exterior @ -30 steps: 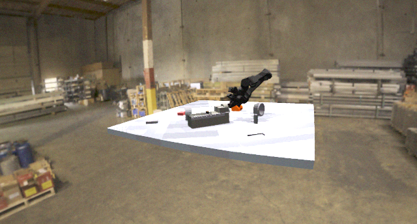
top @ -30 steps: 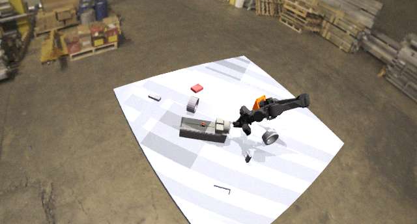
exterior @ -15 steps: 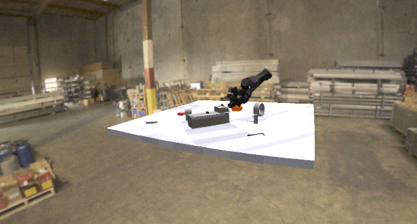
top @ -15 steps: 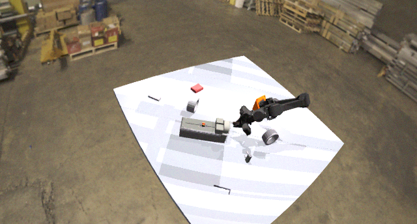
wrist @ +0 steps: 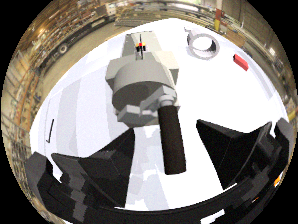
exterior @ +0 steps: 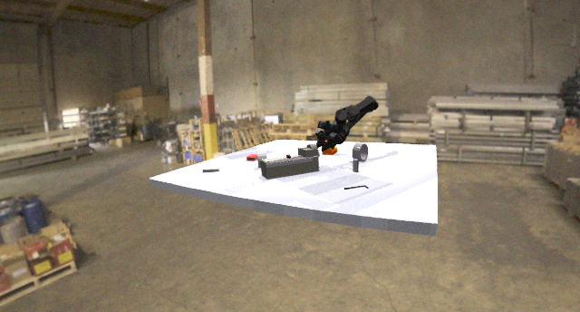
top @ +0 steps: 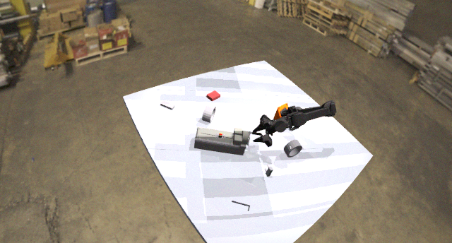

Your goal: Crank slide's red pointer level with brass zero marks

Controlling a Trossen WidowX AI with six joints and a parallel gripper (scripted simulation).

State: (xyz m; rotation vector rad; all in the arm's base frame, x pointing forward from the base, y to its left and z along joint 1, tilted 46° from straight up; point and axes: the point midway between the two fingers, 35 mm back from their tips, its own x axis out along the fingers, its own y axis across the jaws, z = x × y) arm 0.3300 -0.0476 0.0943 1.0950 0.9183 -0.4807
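Now: the dark crank handle 2 cm above my gripper tip, 1 cm to the left of it and 1 cm behind it. Round my gripper tip: hex key (29 cm ahead, 24 cm to the left, 9 cm below); then red pointer (13 cm ahead, 11 cm to the right, 1 cm below); then small clip (18 cm to the left, 6 cm below, 6 cm ahead).
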